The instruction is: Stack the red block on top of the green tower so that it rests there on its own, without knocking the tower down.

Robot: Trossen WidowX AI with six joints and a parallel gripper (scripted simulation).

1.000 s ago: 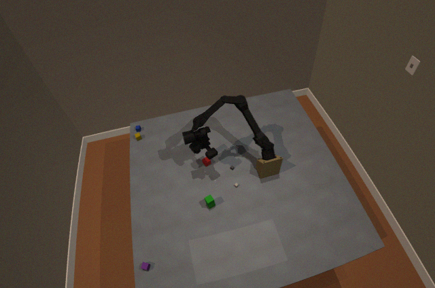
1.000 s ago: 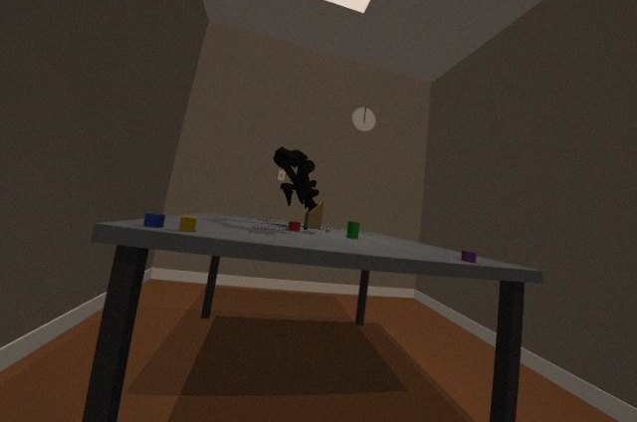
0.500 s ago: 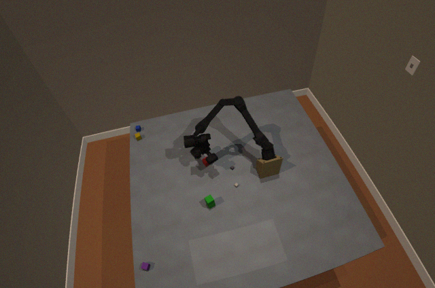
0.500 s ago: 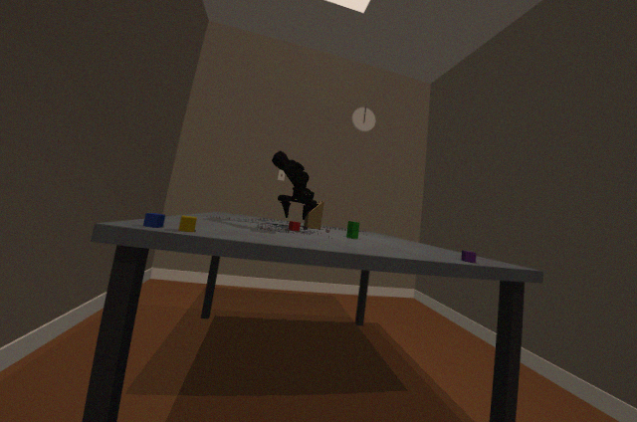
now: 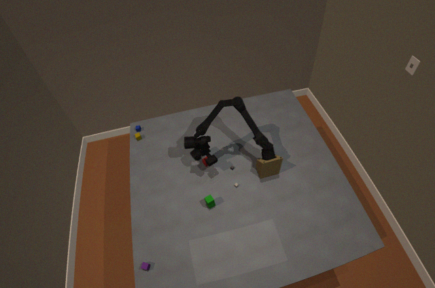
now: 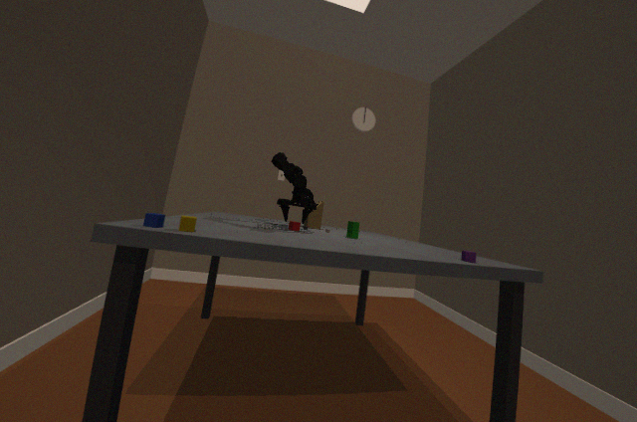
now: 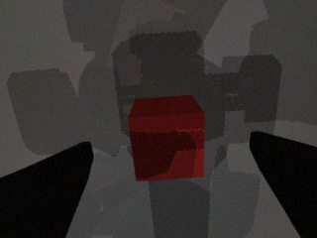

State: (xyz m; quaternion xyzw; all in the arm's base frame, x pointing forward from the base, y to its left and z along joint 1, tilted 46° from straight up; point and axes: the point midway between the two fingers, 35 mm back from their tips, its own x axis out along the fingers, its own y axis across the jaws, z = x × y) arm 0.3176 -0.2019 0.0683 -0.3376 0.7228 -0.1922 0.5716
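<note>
The red block is 20 mm below my gripper tip. The rest, counted from my gripper tip: blue block: 380 mm ahead, 460 mm to the right, 20 mm below; yellow block: 390 mm ahead, 380 mm to the right, 20 mm below; purple block: 500 mm ahead, 490 mm to the left, 20 mm below.
</note>
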